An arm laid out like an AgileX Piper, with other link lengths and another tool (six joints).
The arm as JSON. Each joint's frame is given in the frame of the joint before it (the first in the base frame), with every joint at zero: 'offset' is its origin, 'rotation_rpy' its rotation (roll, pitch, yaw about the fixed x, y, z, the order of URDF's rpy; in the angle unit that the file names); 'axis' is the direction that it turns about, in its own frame. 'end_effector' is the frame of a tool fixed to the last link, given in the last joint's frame.
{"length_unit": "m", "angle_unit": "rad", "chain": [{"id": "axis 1", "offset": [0.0, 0.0, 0.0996], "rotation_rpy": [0.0, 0.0, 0.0], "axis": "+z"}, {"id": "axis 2", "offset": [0.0, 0.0, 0.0], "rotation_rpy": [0.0, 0.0, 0.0], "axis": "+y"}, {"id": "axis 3", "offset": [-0.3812, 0.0, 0.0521], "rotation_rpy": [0.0, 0.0, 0.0], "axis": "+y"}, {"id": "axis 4", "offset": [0.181, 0.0, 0.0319], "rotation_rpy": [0.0, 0.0, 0.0], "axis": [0.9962, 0.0, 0.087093]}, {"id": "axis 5", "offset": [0.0, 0.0, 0.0], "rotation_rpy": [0.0, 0.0, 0.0], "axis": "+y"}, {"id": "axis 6", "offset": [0.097, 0.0, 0.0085], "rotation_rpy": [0.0, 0.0, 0.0], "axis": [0.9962, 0.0, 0.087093]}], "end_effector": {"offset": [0.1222, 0.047, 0.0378], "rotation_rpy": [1.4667, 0.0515, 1.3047]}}
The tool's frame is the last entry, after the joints.
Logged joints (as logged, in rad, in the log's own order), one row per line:
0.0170, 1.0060, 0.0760, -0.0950, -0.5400, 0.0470
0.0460, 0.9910, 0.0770, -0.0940, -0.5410, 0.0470
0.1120, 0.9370, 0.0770, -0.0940, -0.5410, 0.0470
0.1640, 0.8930, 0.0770, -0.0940, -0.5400, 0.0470
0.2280, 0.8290, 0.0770, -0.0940, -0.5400, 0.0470
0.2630, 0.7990, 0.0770, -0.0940, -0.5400, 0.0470
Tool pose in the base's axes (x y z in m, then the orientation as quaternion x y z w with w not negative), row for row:
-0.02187, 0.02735, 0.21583, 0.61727, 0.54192, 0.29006, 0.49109
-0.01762, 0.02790, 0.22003, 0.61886, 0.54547, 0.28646, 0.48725
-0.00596, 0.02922, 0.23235, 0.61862, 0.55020, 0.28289, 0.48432
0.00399, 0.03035, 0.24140, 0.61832, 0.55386, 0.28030, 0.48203
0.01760, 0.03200, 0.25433, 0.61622, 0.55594, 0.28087, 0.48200
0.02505, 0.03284, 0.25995, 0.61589, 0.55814, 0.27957, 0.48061
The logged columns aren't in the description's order. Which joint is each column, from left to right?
Columns, left to right: axis 2, axis 5, axis 6, axis 4, axis 3, axis 1.
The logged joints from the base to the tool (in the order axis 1, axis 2, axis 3, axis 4, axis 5, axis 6), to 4 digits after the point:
0.0470, 0.0170, -0.5400, -0.0950, 1.0060, 0.0760
0.0470, 0.0460, -0.5410, -0.0940, 0.9910, 0.0770
0.0470, 0.1120, -0.5410, -0.0940, 0.9370, 0.0770
0.0470, 0.1640, -0.5400, -0.0940, 0.8930, 0.0770
0.0470, 0.2280, -0.5400, -0.0940, 0.8290, 0.0770
0.0470, 0.2630, -0.5400, -0.0940, 0.7990, 0.0770

